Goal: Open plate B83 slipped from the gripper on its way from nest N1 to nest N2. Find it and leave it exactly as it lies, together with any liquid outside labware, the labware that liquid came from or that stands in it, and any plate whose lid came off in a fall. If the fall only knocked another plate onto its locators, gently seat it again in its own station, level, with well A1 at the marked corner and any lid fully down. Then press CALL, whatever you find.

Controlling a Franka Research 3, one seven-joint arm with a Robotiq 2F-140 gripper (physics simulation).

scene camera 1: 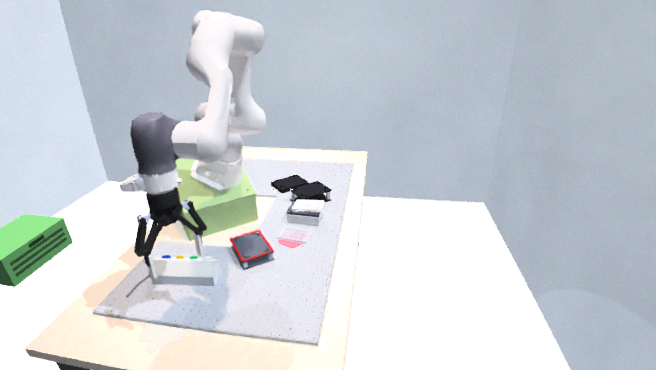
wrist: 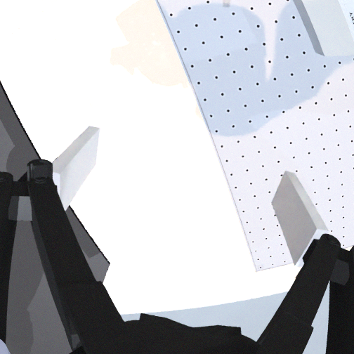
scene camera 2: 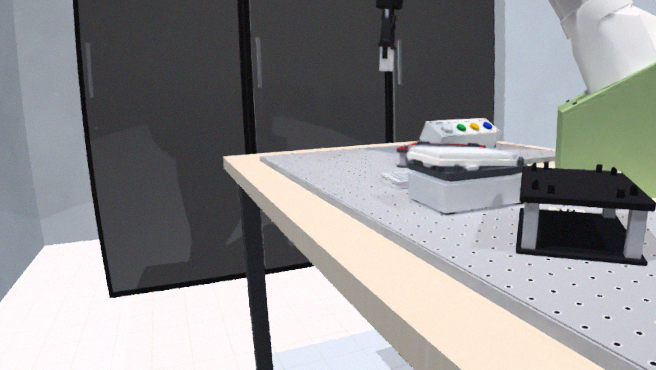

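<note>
My gripper point(scene camera 1: 175, 255) point(scene camera 2: 386, 60) point(wrist: 190, 166) is open and empty, high above the table, with its fingers spread wide. In scene camera 1 it overlaps the white button box point(scene camera 1: 184, 272) point(scene camera 2: 460, 132), which has blue, yellow, green and pale buttons; its corner shows in the wrist view point(wrist: 332, 30). A clear open plate point(scene camera 1: 296, 234) point(scene camera 2: 396, 179) lies on the pegboard, with pink liquid point(scene camera 1: 291, 244) beside it. A white-topped plate point(scene camera 1: 309, 205) point(scene camera 2: 462, 154) sits on a grey block station point(scene camera 1: 304, 218) point(scene camera 2: 462, 194); whether it is fully level is unclear. Button labels are unreadable.
A red-rimmed dark nest point(scene camera 1: 252, 246) stands between button box and open plate. Black nests point(scene camera 1: 289, 183) point(scene camera 1: 311, 190) point(scene camera 2: 585, 185) stand farther back. The green robot base point(scene camera 1: 222, 215) point(scene camera 2: 605, 125) is behind the button box. The perforated board point(scene camera 1: 270, 310) point(scene camera 2: 505, 265) point(wrist: 245, 120) ends near the table edge.
</note>
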